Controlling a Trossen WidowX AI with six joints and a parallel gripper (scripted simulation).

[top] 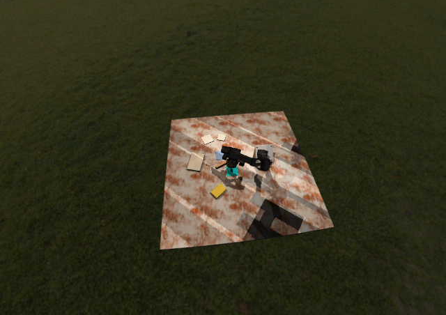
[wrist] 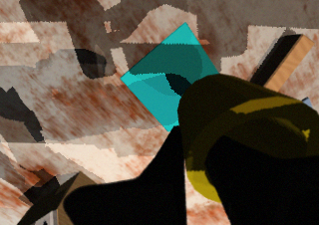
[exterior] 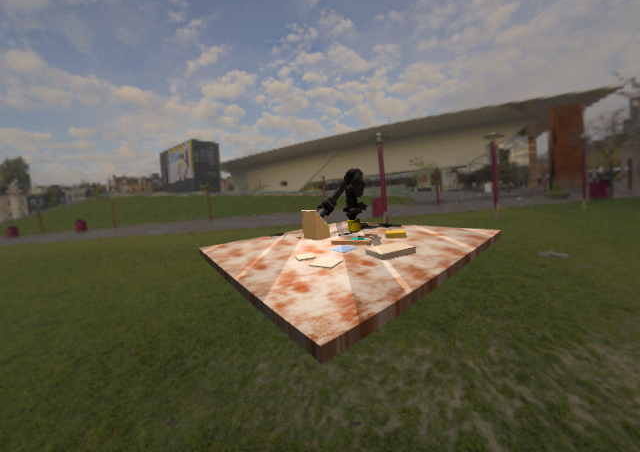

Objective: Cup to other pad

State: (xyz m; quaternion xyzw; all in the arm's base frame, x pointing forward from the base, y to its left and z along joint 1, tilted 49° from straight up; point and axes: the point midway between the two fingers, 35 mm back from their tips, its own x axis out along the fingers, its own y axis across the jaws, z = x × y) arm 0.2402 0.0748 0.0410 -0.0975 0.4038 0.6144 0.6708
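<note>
Now: gripper tip 1 cm short of the teal pad, 1 cm to the right of it and 10 cm above it. Round my gripper tip: thin orange stick 6 cm ahead, 7 cm to the right, 9 cm below; light blue pad 11 cm ahead, 16 cm to the right, 10 cm below; yellow cup 2 cm ahead, 1 cm to the right.
</note>
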